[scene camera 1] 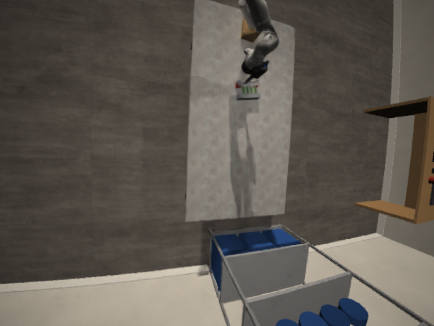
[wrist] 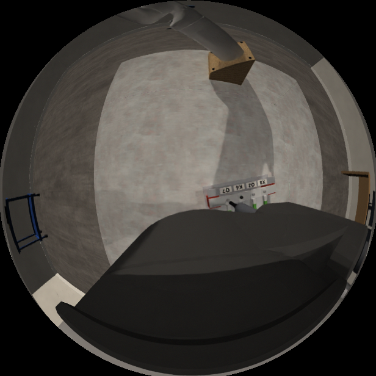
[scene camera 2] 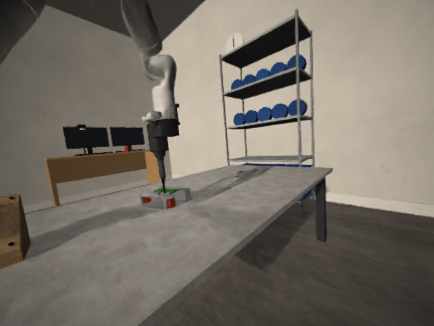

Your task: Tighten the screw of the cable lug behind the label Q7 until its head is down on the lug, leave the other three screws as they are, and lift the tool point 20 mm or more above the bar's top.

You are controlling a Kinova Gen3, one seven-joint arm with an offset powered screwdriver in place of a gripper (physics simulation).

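Places are measured from the arm's base along level axes (x ahead, y left, z up), in metres.
Pixels of known places: hand, its tool point: (scene camera 1: 243, 84) (scene camera 2: 164, 193).
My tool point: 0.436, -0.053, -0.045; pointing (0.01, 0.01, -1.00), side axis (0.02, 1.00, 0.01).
Ahead of a thing's pixels: the offset from my tool point to its top centre, as dx, dy, dz. "spot": to the spot under its first point. Level surfaces: height alone.
The grey bar @(+0.023, +0.049, +0.000) (scene camera 1: 248, 97) (scene camera 2: 158, 202) (wrist: 216, 200) with red end parts lies on the table. In the wrist view its labels read, upside down, Q7 (wrist: 226, 190), K4 (wrist: 239, 188), Q2 (wrist: 251, 185) and X8 (wrist: 263, 182). My screwdriver tip @(spot: +0.002, +0.003, +0.024) (scene camera 1: 245, 83) (scene camera 2: 163, 192) (wrist: 231, 203) points down at the bar, close to the lug behind Q7. Whether it touches the screw is too small to tell. The Q7 screw head is hidden or blurred at the tip. Pale lugs with green cables (wrist: 254, 205) show behind Q2 and X8. The tool body hides much of the K4 lug.
A wooden block (scene camera 1: 248, 31) (scene camera 2: 11, 230) (wrist: 231, 67) stands on the table @(dz -0.050) (scene camera 1: 210, 165) (scene camera 2: 215, 220) (wrist: 150, 125) by the arm. A metal shelf rack (scene camera 2: 298, 145) with blue items stands beyond the table's end. A wooden desk (scene camera 2: 95, 165) with two monitors stands apart.
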